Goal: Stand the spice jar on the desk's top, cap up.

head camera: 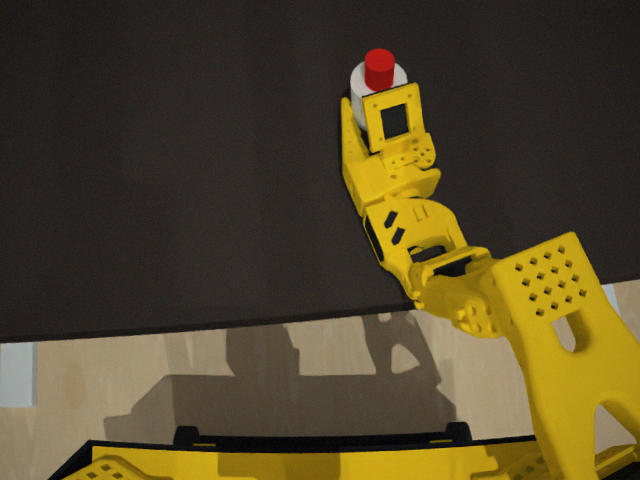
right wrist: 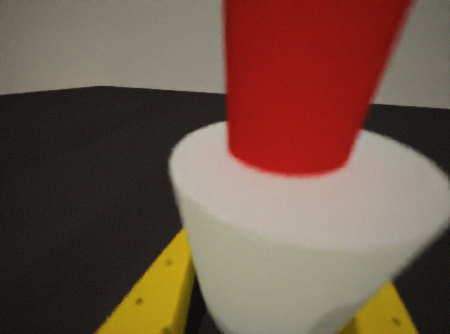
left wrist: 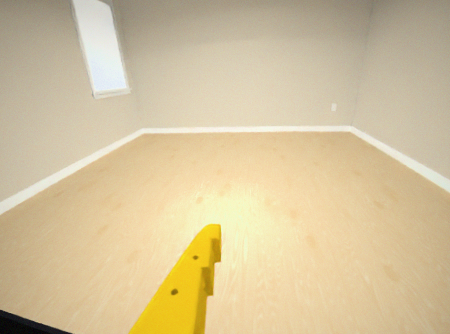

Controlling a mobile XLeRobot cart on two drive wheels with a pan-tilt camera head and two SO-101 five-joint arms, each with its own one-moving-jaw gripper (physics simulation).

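Places are measured from the left arm's base along level axes (x right, y ahead, z up), in metres.
Where they show: left hand, tool point: [left wrist: 220,237]; right hand, tool point: [head camera: 348,102] [right wrist: 211,220].
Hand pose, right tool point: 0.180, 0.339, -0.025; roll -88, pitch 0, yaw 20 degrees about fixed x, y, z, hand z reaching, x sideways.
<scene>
Things, the pixels of their top centre, and the offset from my right tool point, as dx, dy, dz. "spot": a spot on its surface instead. Level surfaces: height alone.
- spice jar, top centre: [head camera: 382,58] +0.022, -0.008, +0.068
- white body with a narrower red cap, surface spot: [right wrist: 300,85] [head camera: 382,83] spot: +0.022, -0.020, +0.053
- dark desk top, surface height: dz -0.030
- wooden floor, surface height: dz -0.751
The spice jar [head camera: 358,95] [right wrist: 300,215], a white body with a narrower red cap [head camera: 379,69] [right wrist: 300,85], is upright with its cap up. My right gripper [head camera: 368,122] [right wrist: 287,280] is shut on the jar's white body, with one jaw on each side. The jar is over the dark desk top [head camera: 155,180] [right wrist: 75,175]; its base is hidden, so I cannot tell whether it touches the desk. My left gripper [left wrist: 212,240] shows one notched jaw in the left wrist view and is fully open, away from the jar.
The desk's front edge [head camera: 206,325] runs across the head view, with wooden floor [head camera: 330,351] [left wrist: 300,225] between it and my cart [head camera: 387,462]. A pale block-like piece [head camera: 18,374] shows at the desk's left front. The left wrist view faces walls and a window [left wrist: 102,50].
</scene>
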